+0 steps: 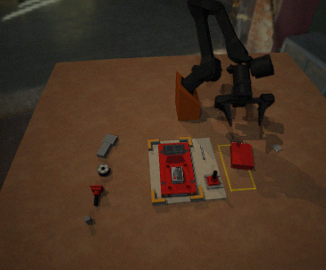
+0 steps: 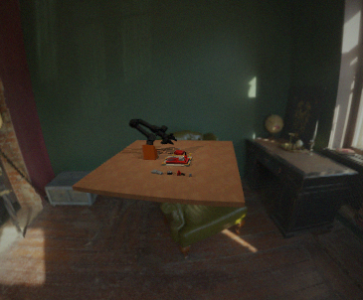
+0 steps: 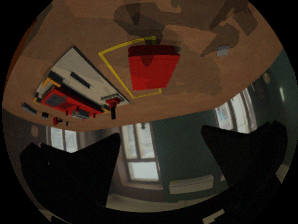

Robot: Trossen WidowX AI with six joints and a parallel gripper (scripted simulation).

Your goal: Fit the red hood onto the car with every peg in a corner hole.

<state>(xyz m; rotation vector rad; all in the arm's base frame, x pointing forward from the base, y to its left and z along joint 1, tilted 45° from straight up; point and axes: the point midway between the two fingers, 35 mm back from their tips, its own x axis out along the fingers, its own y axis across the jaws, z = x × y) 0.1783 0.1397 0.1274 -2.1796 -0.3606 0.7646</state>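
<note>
My gripper tip is now 4 cm short of the red hood, 1 cm to the right of it and 10 cm above it. Also, from my gripper tip: small grey tile (2 cm behind, 15 cm to the left, 12 cm below); then grey engine block (14 cm ahead, 21 cm to the right, 10 cm below); then wheel (12 cm ahead, 46 cm to the right, 11 cm below).
</note>
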